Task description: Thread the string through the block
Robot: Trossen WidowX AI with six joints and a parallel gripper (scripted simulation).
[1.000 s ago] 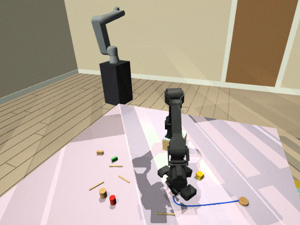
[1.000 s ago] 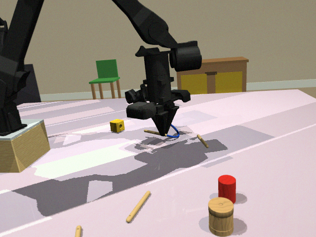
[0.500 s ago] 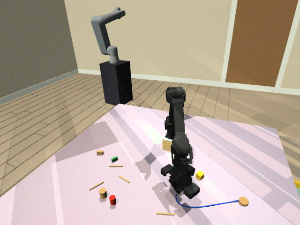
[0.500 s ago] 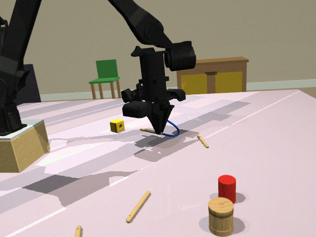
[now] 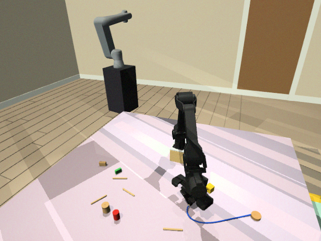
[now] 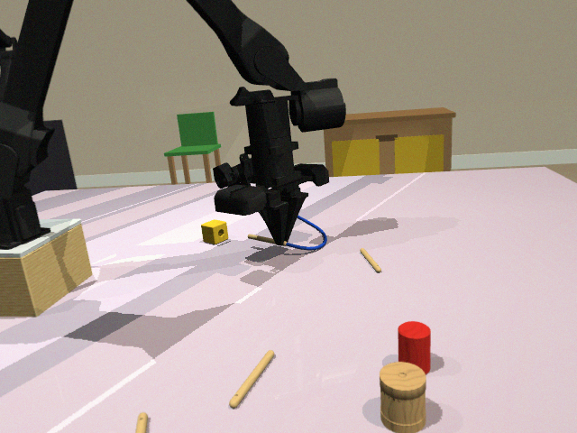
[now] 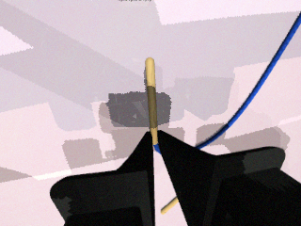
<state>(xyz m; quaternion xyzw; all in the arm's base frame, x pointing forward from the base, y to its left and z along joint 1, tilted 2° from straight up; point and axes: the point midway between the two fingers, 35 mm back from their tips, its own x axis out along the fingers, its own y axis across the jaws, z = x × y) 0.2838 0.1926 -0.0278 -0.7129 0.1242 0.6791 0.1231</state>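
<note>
Right now the yellow block is 13 cm behind my gripper tip and 4 cm to the left of it. Also, from my gripper tip: red cylinder (20 cm ahead, 24 cm to the right); then round wooden button (9 cm behind, 26 cm to the left, 1 cm below); then thin wooden stick (1 cm behind).
</note>
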